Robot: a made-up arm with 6 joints.
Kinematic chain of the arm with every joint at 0, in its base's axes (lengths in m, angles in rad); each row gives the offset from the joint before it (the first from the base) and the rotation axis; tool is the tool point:
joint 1: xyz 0 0 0.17 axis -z
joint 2: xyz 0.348 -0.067 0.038 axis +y
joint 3: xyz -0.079 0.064 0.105 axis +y
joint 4: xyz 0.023 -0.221 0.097 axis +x
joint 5: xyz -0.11 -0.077 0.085 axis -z
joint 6: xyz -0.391 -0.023 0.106 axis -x
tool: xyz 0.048 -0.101 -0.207
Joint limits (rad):
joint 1: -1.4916..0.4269
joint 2: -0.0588..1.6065
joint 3: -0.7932..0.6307
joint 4: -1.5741..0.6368
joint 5: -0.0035..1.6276
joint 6: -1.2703..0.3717
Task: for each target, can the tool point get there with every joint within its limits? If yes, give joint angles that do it. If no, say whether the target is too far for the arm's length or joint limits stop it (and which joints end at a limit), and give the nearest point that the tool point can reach.
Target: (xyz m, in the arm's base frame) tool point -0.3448 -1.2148 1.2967
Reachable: no: too far | nearest point 0.0366 -0.5545 0.7911 | short by 0.915 m
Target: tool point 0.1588 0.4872 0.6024
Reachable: yes | joints -1.3177 1.4064 0.3267 -0.2370 1.1882 -0.1165
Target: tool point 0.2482 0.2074 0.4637
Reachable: yes | joints -0.7119 1.3398 -0.2002 -0.3850 1.3403 -0.4617
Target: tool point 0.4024 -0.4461 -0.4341
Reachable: no: joint limits stop it (at a limit: joint 2, joint 3, joint 4, joint 5, joint 6) | nearest point 0.3096 -0.3432 -0.0385 | short by 0.419 m
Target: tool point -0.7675 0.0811 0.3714
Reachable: no: joint limits stop it (at a limit: joint 1, joint 2, joint 5, joint 6) | nearest point -0.3720 -0.0877 0.3441 | short by 0.431 m
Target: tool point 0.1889 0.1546 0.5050
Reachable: yes | joints -0.6292 1.0278 -0.4027 -0.0256 1.2727 -0.3763
